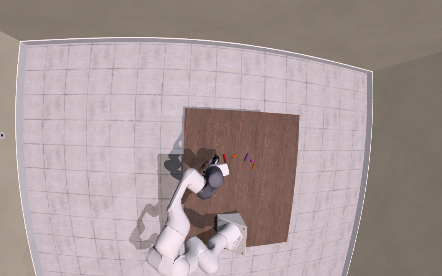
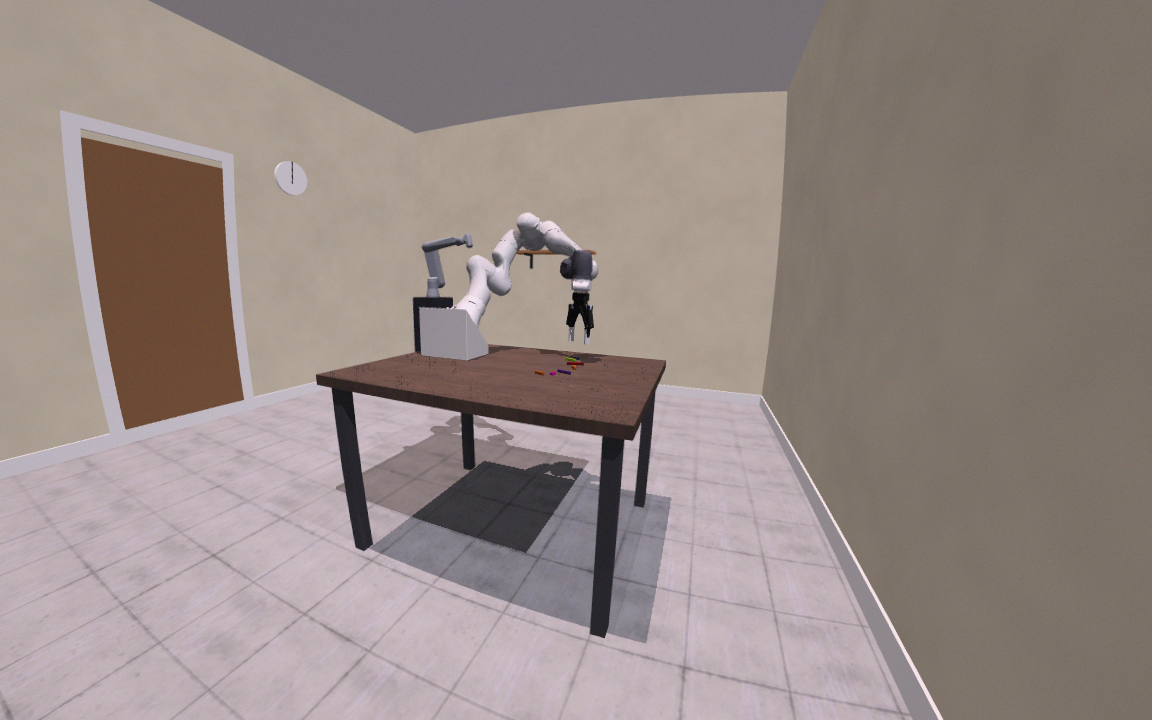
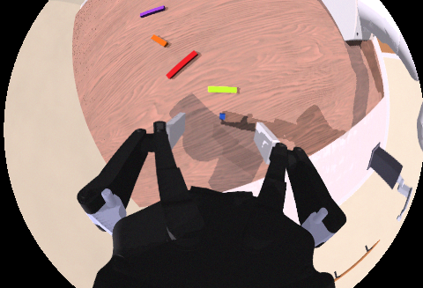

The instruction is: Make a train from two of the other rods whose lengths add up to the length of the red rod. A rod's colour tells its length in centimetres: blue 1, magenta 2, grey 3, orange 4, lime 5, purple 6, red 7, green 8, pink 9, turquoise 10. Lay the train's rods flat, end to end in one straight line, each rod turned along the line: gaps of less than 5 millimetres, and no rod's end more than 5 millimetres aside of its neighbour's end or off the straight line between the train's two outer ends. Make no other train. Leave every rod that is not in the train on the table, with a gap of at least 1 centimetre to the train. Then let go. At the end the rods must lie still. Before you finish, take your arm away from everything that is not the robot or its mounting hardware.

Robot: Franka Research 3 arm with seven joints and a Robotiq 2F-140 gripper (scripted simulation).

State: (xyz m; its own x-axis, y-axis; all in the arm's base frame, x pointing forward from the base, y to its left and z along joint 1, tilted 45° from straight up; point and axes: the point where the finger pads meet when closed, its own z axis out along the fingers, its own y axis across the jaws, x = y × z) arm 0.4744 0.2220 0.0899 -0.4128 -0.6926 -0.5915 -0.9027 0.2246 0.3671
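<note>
My gripper is now 10 cm above the small blue rod. Round my hand: red rod 4 cm ahead, 12 cm to the right, 10 cm below; then purple rod 7 cm ahead, 28 cm to the right, 10 cm below; then lime rod 2 cm behind, 5 cm to the right, 10 cm below.
</note>
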